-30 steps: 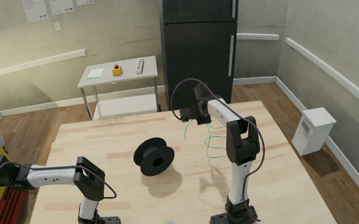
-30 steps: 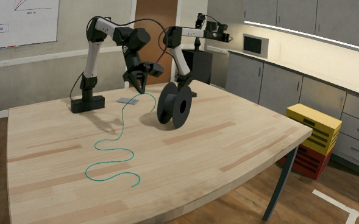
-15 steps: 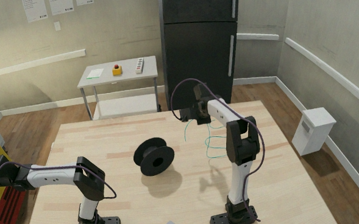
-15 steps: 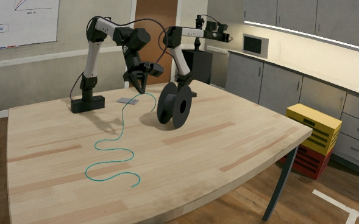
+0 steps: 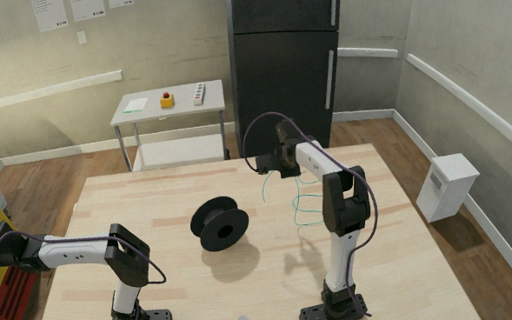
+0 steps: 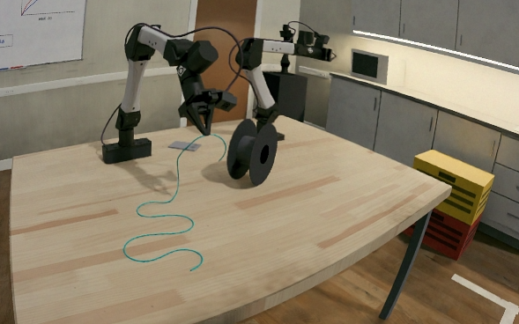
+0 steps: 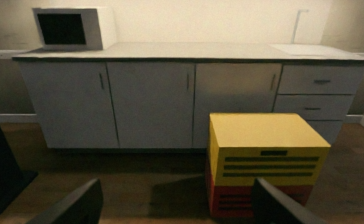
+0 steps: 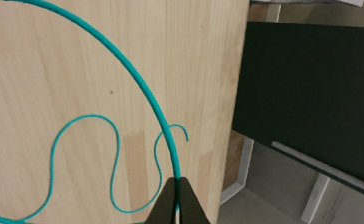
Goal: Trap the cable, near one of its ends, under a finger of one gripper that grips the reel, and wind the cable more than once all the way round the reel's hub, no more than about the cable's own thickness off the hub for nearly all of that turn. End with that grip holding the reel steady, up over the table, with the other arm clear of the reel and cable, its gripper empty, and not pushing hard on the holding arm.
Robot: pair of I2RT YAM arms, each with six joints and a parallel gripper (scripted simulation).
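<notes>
My left gripper is now 64 cm to the left of the black reel, 38 cm short of it and 30 cm above it. Round my left hand: flat grey plate (72 cm to the right, 40 cm below, 1 cm ahead).
</notes>
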